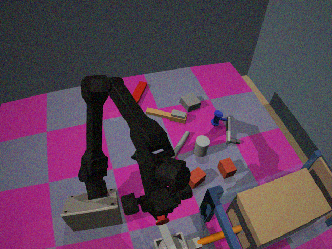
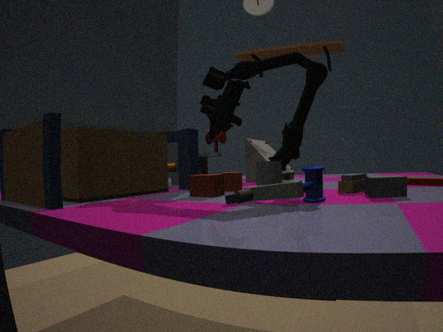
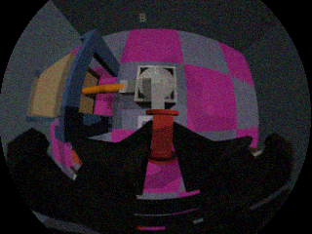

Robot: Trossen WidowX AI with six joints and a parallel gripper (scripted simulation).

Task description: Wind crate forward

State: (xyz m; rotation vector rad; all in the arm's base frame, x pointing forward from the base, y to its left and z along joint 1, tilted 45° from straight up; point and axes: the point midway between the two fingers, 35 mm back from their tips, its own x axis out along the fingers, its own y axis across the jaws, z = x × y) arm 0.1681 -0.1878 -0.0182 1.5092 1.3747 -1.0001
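Right now the winch handle with red hub is 20 mm to the right of my gripper tip and 40 mm below it. Round my gripper tip: winch 100 mm to the right, 110 mm below; then blue steel frame 170 mm ahead, 80 mm to the right, 40 mm below; then red knob 10 mm to the left, 10 mm below.
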